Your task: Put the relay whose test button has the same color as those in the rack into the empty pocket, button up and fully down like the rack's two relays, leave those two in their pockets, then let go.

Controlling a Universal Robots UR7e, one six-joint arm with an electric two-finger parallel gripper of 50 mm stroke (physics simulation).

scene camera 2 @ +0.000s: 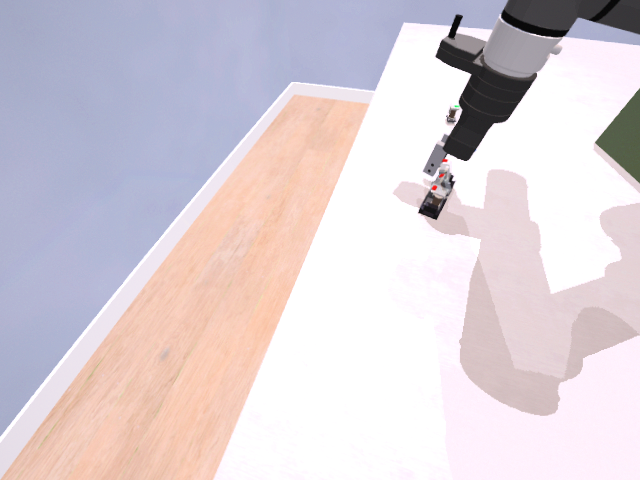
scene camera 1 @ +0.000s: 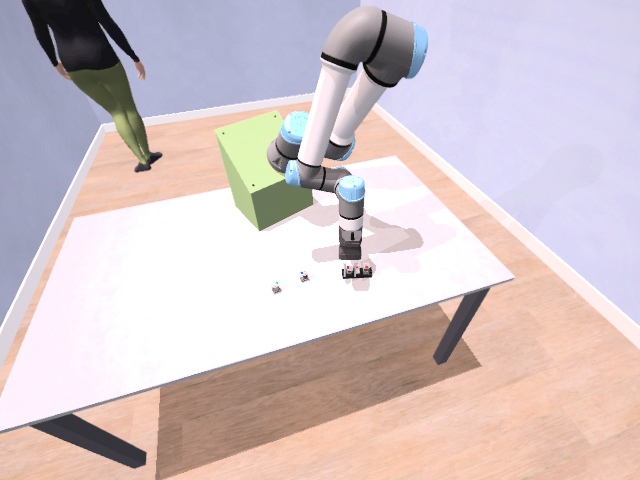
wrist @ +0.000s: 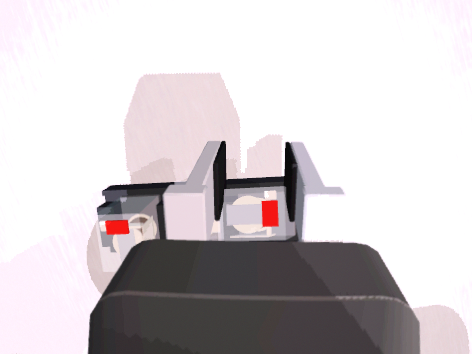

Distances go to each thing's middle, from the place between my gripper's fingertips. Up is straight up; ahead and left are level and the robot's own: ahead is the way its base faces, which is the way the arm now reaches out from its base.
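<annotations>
Measured from the black rack [wrist: 113, 192], my hand is 3 cm above it, 3 cm to the right of it and 2 cm past it. The red-button relay [wrist: 248, 214] is there too, 2 cm behind my hand.
</annotations>
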